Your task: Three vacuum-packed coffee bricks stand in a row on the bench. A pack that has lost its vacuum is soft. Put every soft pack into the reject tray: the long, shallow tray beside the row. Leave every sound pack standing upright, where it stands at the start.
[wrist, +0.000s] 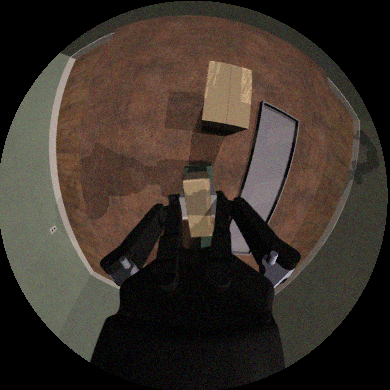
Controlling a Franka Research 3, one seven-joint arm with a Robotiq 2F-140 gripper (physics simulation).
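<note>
A tan-topped coffee pack (pixel 197 190) stands between the fingertips at the middle of the wrist view. My gripper (pixel 199 188) is shut on it, with a pale pad against each side, and the pack looks squeezed narrow between them. Dark green surfaces show just beyond the pack and at its near edge; I cannot tell whether they belong to other packs in the row. The long, shallow grey reject tray (pixel 272 160) with a dark rim lies to the right, its near part partly hidden behind the right finger linkage. No pack shows in its visible part.
A large tan carton (pixel 227 95) with a seam along its top stands beyond the pack, left of the tray's far end. The brown bench (pixel 135 65) has a pale edge at the left. Shadows fall left of the gripper.
</note>
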